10 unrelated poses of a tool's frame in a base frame.
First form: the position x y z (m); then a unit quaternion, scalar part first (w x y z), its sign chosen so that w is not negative.
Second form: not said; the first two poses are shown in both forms.
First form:
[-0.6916 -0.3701 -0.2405 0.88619 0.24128 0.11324 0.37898]
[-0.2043 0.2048 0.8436 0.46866 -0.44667 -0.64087 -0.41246]
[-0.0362 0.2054 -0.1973 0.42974 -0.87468 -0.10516 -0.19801]
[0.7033 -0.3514 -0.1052 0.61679 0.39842 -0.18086 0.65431]
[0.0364 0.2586 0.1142 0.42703 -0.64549 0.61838 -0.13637]
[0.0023 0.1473 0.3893 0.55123 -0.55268 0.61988 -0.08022]
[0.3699 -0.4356 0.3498 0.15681 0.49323 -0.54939 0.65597]
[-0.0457 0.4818 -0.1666 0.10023 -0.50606 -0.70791 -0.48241]
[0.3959 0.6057 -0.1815 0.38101 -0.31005 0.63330 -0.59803]
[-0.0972 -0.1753 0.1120 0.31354 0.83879 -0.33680 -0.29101]
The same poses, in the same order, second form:
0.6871 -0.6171 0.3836; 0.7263 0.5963 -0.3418; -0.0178 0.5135 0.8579; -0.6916 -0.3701 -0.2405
-0.1617 0.9591 -0.2322; 0.1859 0.2607 0.9473; 0.9692 0.1100 -0.2205; -0.2043 0.2048 0.8436
0.8995 0.3541 0.2560; 0.0138 -0.6085 0.7934; 0.4368 -0.7101 -0.5522; -0.0362 0.2054 -0.1973
0.0783 -0.9513 0.2983; 0.6630 -0.1737 -0.7282; 0.7445 0.2548 0.6171; 0.7033 -0.3514 -0.1052
0.1980 -0.6818 0.7042; -0.9148 0.1295 0.3826; -0.3521 -0.7199 -0.5981; 0.0364 0.2586 0.1142
0.2186 -0.5968 0.7721; -0.7736 0.3762 0.5099; -0.5947 -0.7088 -0.3794; 0.0023 0.1473 0.3893
-0.4643 -0.7477 0.4748; -0.3362 -0.3472 -0.8755; 0.8194 -0.5661 -0.0902; 0.3699 -0.4356 0.3498
-0.4677 0.8132 0.3463; 0.6198 0.0224 0.7845; 0.6302 0.5816 -0.5145; -0.0457 0.4818 -0.1666
-0.5174 0.0630 0.8534; -0.8484 0.0925 -0.5212; -0.1117 -0.9937 0.0056; 0.3959 0.6057 -0.1815
0.6038 -0.3825 -0.6994; -0.7475 -0.5765 -0.3300; -0.2770 0.7220 -0.6340; -0.0972 -0.1753 0.1120

